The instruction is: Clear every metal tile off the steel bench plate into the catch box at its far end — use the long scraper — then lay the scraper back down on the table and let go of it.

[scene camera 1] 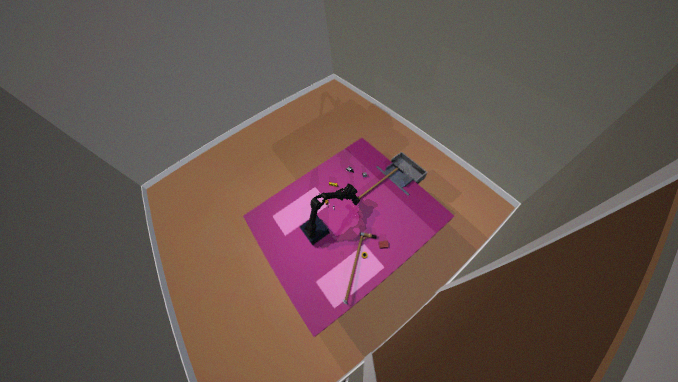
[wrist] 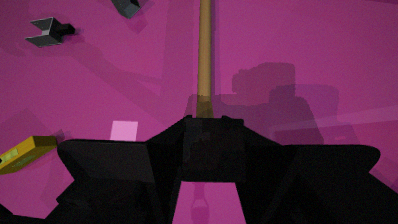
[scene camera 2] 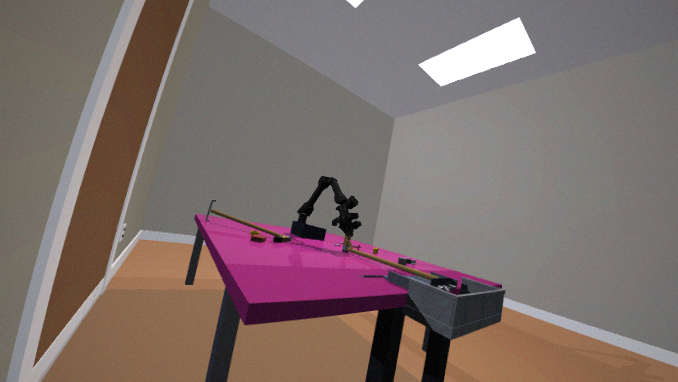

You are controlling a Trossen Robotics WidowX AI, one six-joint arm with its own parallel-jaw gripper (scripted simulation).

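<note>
The gripper (wrist: pixel 206 119) is visible, and so is a long scraper (scene camera 2: pixel 434 281).
</note>
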